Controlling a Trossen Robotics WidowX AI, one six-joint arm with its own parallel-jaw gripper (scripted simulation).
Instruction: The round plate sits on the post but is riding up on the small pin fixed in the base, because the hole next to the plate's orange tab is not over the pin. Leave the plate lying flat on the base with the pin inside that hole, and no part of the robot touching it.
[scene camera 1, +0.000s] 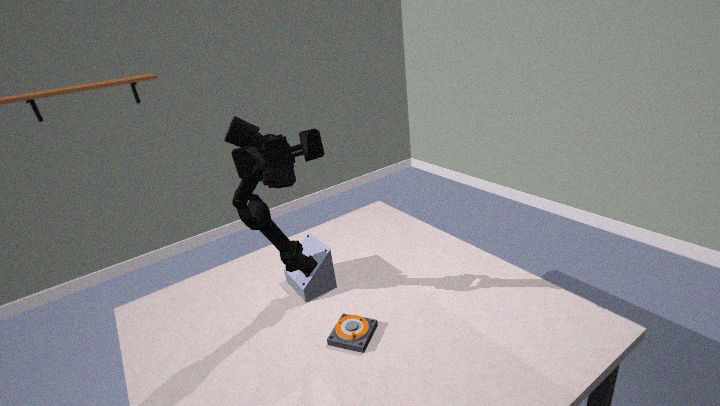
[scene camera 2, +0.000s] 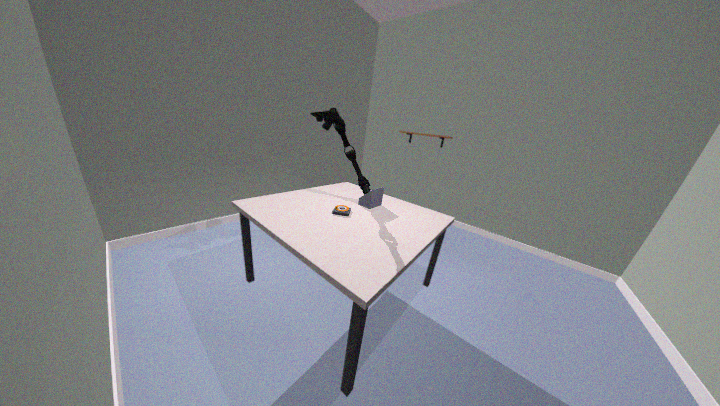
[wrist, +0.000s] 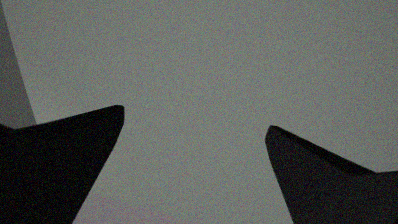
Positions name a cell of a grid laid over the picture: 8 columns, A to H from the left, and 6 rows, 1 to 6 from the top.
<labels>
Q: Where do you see the gripper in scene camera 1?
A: D3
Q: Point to a grey square base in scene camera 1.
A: E6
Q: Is the gripper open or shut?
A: Open.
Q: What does the gripper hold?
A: Nothing.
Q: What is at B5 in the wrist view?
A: The gripper.
</labels>
